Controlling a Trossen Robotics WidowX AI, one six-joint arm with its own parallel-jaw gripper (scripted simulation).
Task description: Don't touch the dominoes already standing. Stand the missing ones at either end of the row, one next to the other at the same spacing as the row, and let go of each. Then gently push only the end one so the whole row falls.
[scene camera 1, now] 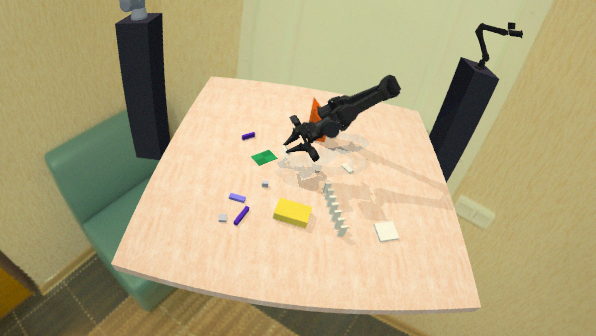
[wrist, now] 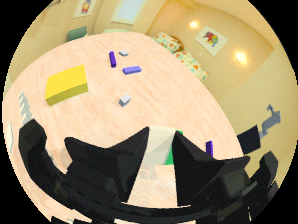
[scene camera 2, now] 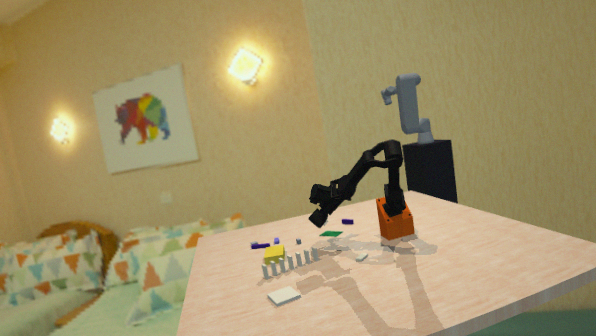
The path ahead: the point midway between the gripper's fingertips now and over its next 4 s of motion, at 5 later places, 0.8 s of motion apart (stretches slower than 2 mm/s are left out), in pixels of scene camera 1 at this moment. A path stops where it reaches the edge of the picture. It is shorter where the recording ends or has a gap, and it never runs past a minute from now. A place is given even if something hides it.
My gripper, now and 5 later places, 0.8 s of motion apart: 284,149; 295,144; 301,140; 299,149; 296,159; 295,162
